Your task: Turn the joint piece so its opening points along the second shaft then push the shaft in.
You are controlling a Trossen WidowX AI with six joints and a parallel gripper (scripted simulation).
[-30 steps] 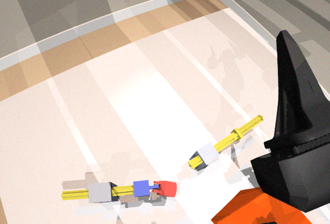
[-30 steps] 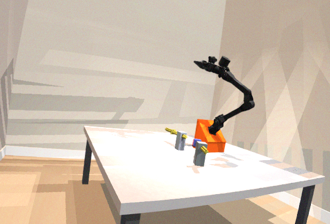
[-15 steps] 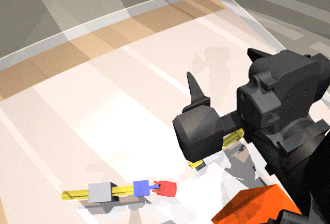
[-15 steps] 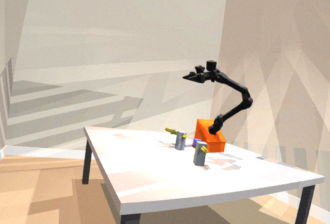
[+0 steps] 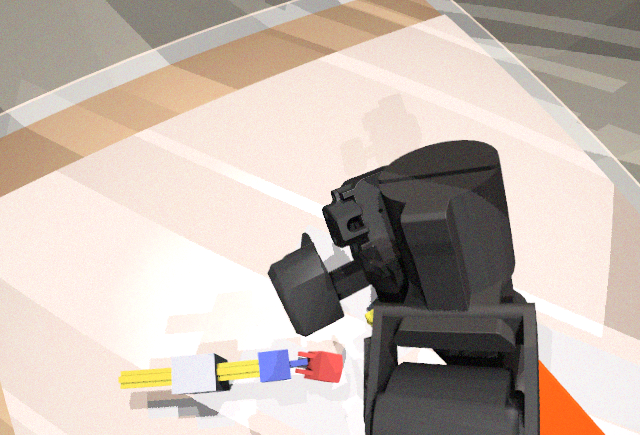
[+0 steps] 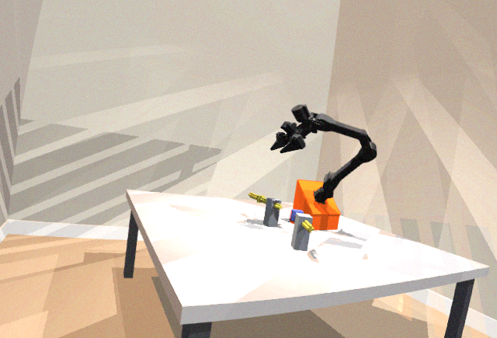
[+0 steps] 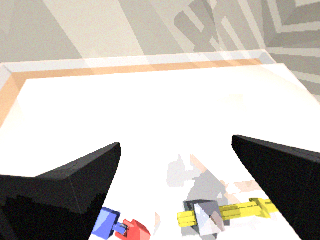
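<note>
My gripper tip is now 110 mm past the red square joint piece, 60 mm to the right of it and 260 mm above it.
</note>
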